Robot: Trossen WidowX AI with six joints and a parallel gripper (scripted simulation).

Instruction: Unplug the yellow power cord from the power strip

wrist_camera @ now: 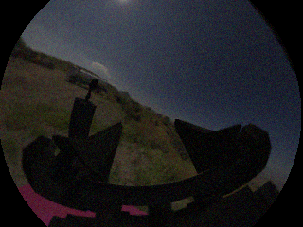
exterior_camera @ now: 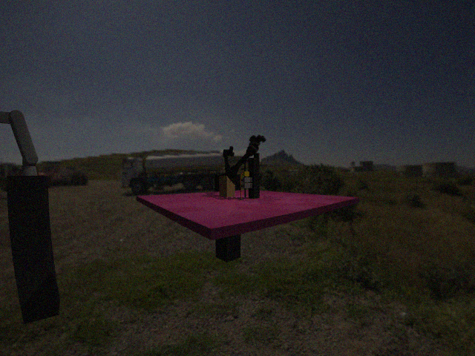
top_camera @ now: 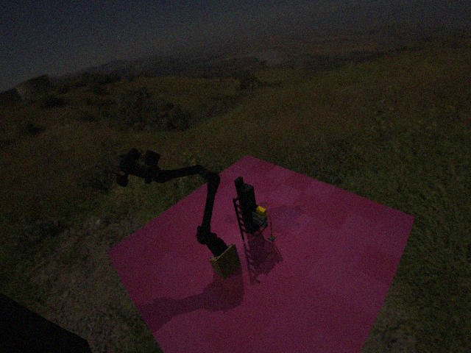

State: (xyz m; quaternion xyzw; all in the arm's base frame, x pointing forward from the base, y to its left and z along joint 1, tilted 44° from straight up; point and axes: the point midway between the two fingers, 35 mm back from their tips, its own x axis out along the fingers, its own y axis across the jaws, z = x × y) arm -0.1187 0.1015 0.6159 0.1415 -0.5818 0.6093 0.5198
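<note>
Right now the yellow plug is 55 cm to the right of my gripper tip, 37 cm ahead of it and 33 cm below it.
</note>
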